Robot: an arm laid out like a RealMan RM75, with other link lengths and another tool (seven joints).
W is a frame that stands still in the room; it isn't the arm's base.
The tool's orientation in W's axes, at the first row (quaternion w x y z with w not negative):
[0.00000 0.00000 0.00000 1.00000]
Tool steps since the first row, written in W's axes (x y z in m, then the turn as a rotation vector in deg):
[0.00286 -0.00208 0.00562 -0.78 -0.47 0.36]
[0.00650 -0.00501 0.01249 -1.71 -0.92 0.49]
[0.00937 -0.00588 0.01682 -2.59 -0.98 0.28]
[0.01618 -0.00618 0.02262 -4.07 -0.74 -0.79]
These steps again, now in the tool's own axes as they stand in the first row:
[-0.00286 0.00208 0.00562 0.78 0.47 0.36]
[-0.00650 0.00501 0.01249 1.71 0.92 0.49]
[-0.00937 0.00588 0.01682 2.59 0.98 0.28]
[-0.01618 0.00618 0.02262 4.07 0.74 -0.79]

